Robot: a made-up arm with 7 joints.
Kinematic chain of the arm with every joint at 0, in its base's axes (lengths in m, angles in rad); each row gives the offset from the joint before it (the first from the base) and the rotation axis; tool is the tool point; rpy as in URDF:
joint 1: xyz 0 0 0.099 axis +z
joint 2: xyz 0 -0.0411 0.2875 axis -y
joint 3: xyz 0 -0.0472 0.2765 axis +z
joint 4: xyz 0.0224 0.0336 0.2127 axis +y
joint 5: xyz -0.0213 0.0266 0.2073 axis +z
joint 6: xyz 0 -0.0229 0.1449 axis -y
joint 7: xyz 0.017 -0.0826 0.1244 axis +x
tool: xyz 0 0 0 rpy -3.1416 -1.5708 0
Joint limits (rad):
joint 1: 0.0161..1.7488
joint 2: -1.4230..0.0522
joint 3: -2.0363..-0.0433
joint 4: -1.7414..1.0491
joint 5: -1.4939..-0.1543
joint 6: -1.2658..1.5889
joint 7: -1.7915..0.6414
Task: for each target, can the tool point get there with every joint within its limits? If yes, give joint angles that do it. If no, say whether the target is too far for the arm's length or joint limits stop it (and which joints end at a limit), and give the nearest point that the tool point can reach.
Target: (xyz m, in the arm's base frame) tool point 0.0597 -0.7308 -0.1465
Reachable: no: joint limits stop it (at a limit: joint 1, joint 2, joint 4, joint 5, joint 6) | nearest point 0.6384 -0.3807 0.2265 | short by 0.772 m
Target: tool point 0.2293 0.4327 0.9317
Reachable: yes | joints 0.7454 -1.1670 -0.8298 -1.2685 -0.3574 -0.5582 -0.0352
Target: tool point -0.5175 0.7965 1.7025
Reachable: no: too far | nearest point -0.1801 0.5004 1.1747 | short by 0.693 m
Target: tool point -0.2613 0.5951 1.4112
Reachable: no: too far | nearest point -0.1483 0.4844 1.2021 | short by 0.262 m
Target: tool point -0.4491 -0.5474 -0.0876
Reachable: no: joint limits stop it (at a limit: joint 2, joint 3, joint 4) | nearest point -0.2560 -0.3120 0.6269 | short by 0.777 m
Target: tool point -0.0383 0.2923 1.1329
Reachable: yes | joints 0.6908 -0.1578 -1.2446 -0.5131 -1.2986 1.3184 0.3869
